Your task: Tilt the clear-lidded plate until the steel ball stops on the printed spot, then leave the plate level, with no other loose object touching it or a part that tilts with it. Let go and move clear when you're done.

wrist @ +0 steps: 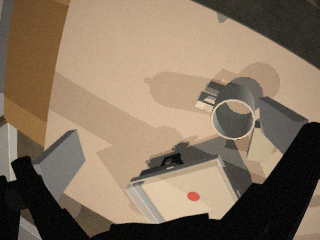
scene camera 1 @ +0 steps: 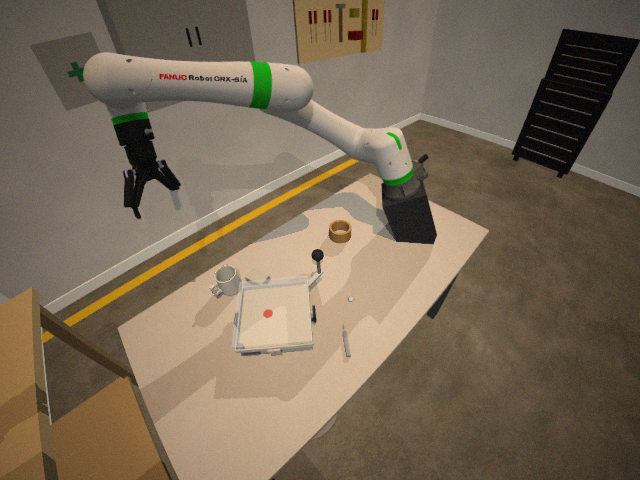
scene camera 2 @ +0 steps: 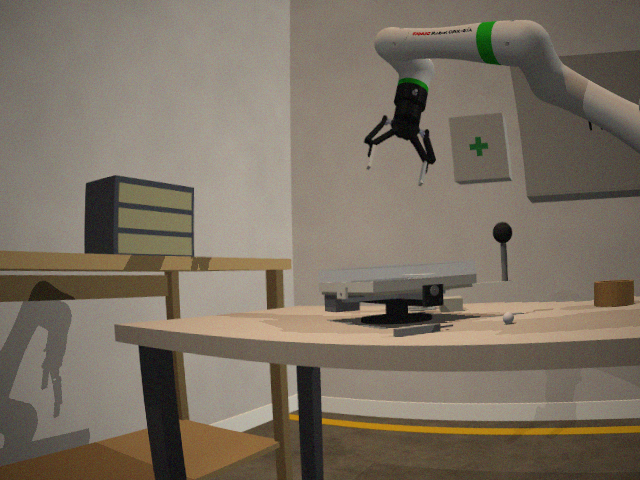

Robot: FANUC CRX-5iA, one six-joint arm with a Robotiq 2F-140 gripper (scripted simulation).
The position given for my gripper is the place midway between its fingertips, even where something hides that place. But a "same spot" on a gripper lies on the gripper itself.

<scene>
my gripper: wrist 168, 131; scene camera 1; scene camera 2
same spot on clear-lidded plate: (wrist: 203, 186) = (scene camera 1: 249, 291)
same spot on my gripper: (scene camera 1: 132, 195) = (scene camera 2: 374, 133)
</scene>
